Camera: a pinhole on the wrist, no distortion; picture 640 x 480 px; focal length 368.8 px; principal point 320.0 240.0 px. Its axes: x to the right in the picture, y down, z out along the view. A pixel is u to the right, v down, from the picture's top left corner.
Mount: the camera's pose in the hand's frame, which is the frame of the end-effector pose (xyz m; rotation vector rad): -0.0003 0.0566 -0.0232 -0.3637 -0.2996 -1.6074
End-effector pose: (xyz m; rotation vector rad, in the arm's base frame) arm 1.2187 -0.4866 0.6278 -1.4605 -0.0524 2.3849
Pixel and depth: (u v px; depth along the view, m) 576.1 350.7 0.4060
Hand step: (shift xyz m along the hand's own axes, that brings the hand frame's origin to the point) 0.1277 -0.0442 0.4591
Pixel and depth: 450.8 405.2 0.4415
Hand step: 0.2118 0.0793 0.4384
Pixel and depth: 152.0 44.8 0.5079
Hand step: -0.2299 0.4919 0.3531
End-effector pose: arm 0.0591 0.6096 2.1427 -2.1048 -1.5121 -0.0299
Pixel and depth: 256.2 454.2 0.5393
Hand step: 0.3451 0.3388 0.4226
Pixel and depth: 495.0 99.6 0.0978
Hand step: -0.0347 0.0565 0.0860
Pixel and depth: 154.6 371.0 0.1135
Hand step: 0.0485 0.1462 0.0586
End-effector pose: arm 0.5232 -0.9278 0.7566 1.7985 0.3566 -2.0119
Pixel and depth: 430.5 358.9 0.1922
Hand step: 0.0685 0.0778 0.1741
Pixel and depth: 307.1 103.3 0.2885
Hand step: -0.0914 0.1901 0.2388
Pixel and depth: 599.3 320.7 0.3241
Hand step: 0.0746 -0.0406 0.3708
